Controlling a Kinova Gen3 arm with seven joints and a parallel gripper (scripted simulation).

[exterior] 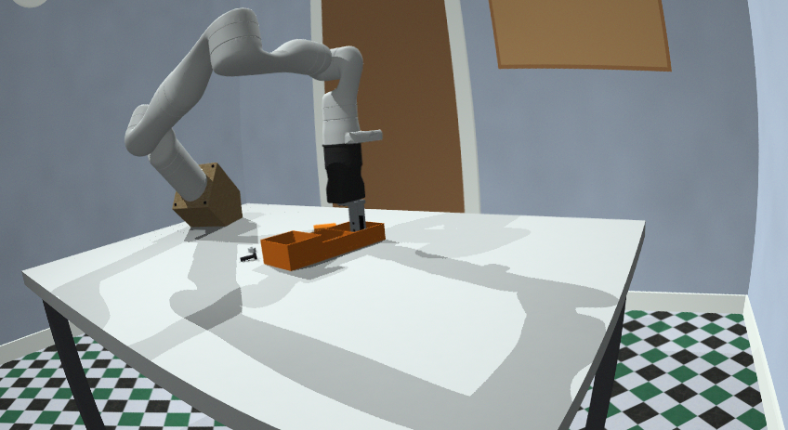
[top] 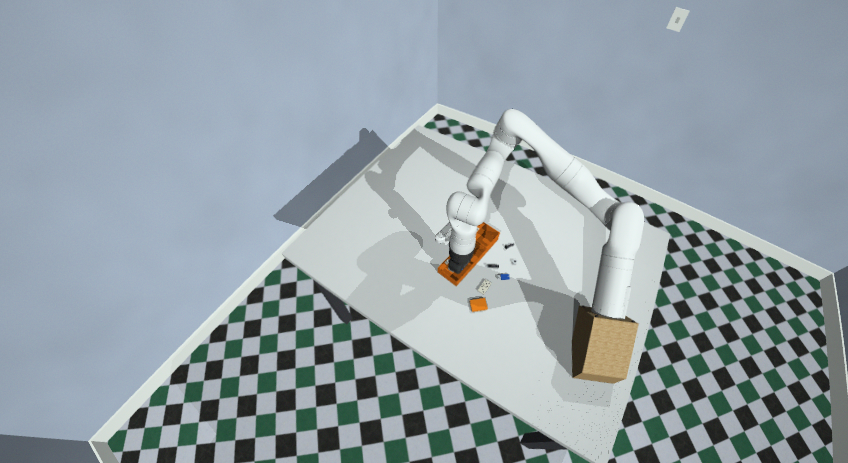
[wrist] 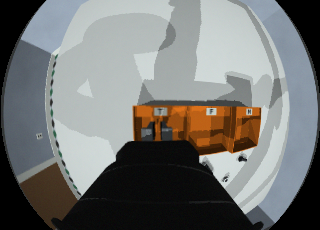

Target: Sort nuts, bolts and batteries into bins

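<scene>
Now: hand 16 cm past the bolt, 17 cm to the left of it and 3 cm above it. From my hand the other things lie so: white dotted block: 12 cm behind, 2 cm to the left, 3 cm below; then orange bin: 3 cm behind, 8 cm to the right, 1 cm below; then black cylinder: 13 cm behind, 7 cm to the right, 3 cm below.
</scene>
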